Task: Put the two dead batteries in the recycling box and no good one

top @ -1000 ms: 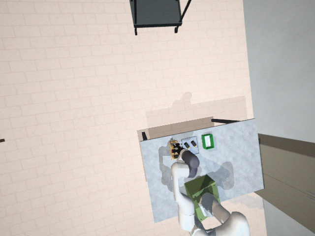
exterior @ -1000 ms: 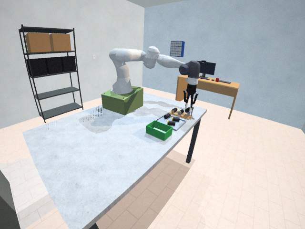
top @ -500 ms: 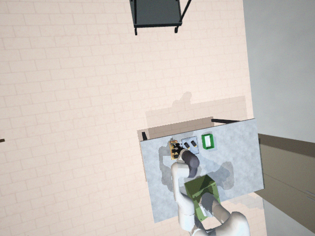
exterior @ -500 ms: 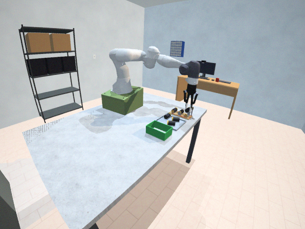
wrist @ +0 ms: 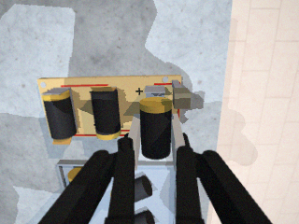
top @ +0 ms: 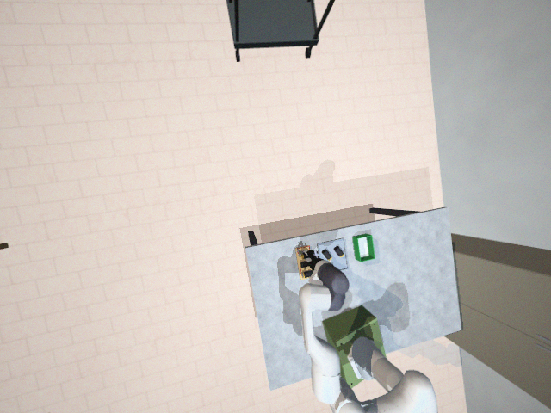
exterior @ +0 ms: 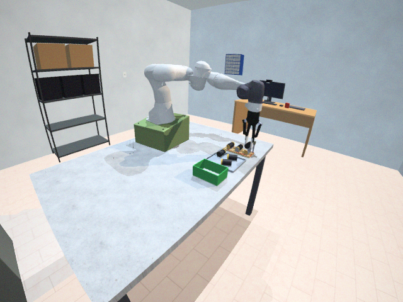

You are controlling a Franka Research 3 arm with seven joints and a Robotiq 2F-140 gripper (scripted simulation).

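My gripper is now 30 mm short of the post, 30 mm to the right of it and 50 mm above it. The rest, counted from my hand: grey tray: 90 mm behind, 180 mm to the right, 90 mm below; then green recycling box: 90 mm behind, 380 mm to the right, 80 mm below.
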